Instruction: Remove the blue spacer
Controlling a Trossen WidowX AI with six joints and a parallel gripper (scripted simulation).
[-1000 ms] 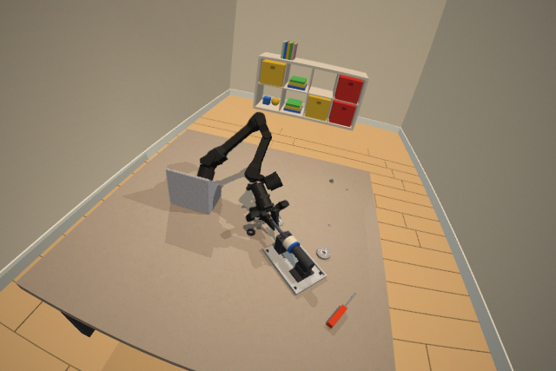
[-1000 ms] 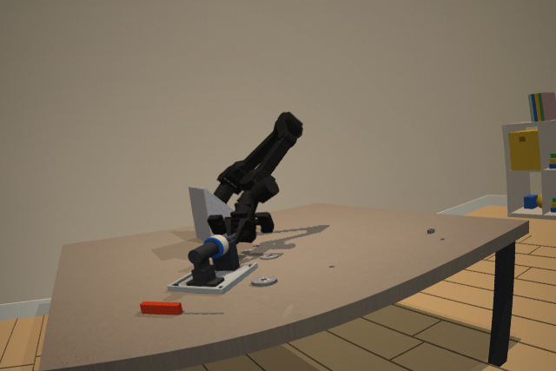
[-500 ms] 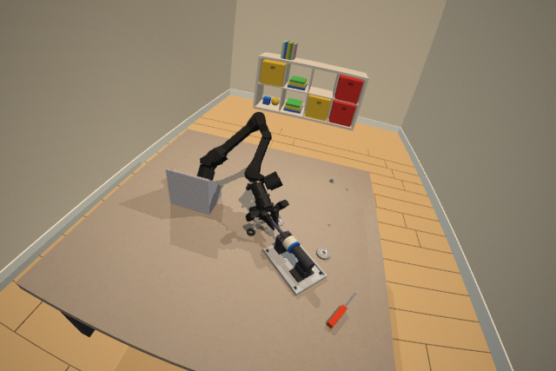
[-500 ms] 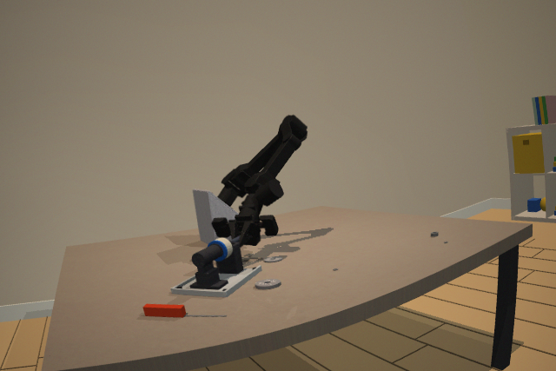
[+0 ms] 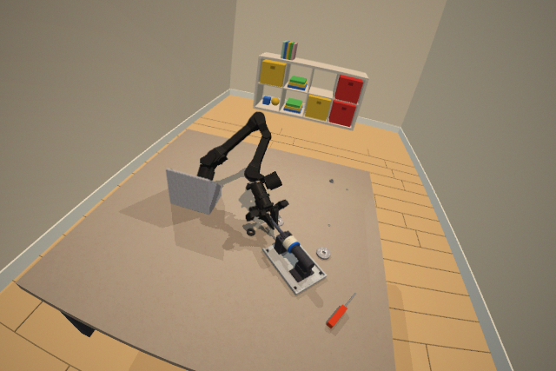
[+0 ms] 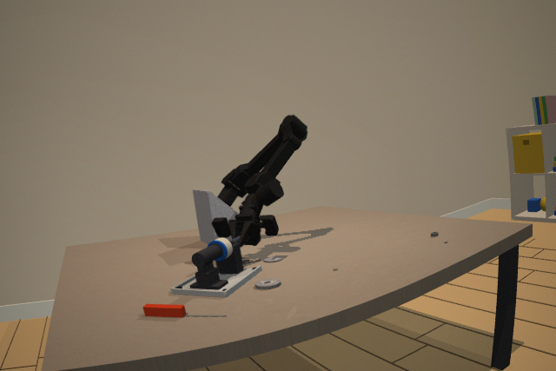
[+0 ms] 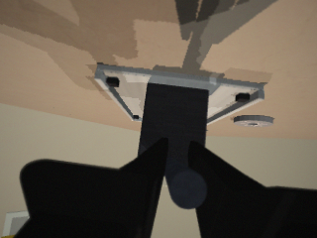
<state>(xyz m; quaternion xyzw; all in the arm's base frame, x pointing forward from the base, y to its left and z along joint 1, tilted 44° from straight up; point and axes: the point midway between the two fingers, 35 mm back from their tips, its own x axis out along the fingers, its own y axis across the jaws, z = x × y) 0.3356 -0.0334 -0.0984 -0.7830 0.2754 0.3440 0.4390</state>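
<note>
Right now the thin dark shaft is 30 mm to the right of my gripper tip, 30 mm ahead of it and 20 mm above it. From my gripper tip the other things lie so: small black ring 100 mm behind, 60 mm below, 10 mm to the left; blue spacer 90 mm to the right, 80 mm ahead, 20 mm above.
</note>
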